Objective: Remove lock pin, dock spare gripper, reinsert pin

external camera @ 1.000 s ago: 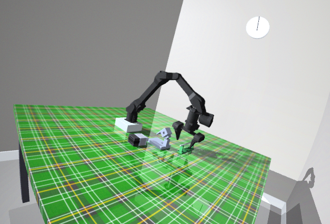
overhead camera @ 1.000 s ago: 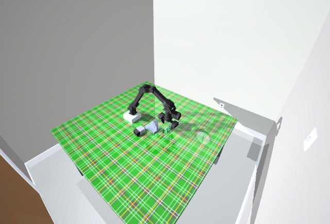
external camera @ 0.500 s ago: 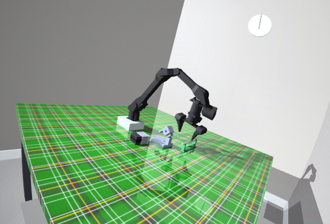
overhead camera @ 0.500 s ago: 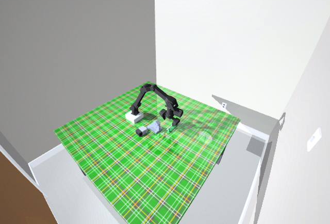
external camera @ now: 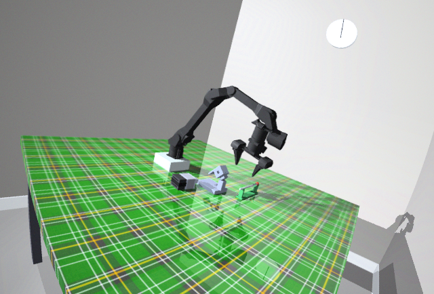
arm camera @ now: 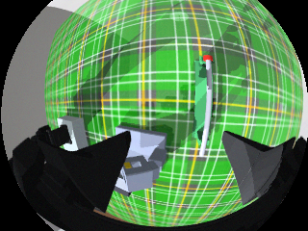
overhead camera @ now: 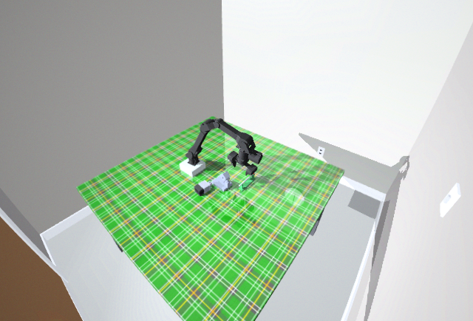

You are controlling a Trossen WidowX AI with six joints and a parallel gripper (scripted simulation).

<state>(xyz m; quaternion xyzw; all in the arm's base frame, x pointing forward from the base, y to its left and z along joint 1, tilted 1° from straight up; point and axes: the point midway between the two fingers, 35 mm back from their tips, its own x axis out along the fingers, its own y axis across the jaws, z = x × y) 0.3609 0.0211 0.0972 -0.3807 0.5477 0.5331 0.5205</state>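
Right now my gripper tip is 17 cm past the spare gripper, 16 cm to the left of it and 8 cm above it. From my gripper tip the other things lie so: light grey mount: 8 cm behind, 7 cm to the right, 5 cm below; then green u-shaped cradle: 4 cm ahead, 2 cm to the left, 8 cm below.
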